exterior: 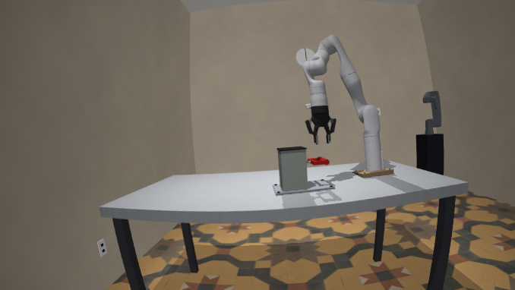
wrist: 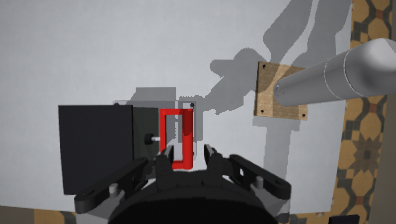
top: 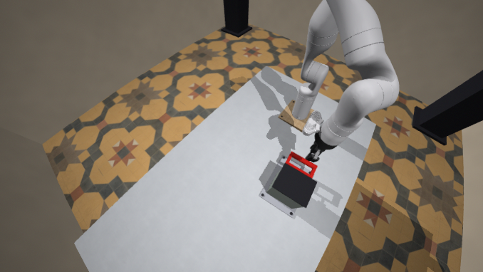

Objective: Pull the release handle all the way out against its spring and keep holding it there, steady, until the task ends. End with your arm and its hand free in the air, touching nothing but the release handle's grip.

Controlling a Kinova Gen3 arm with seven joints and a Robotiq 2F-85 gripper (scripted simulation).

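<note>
My hand is 6 cm short of the red handle and 9 cm above it.
</note>
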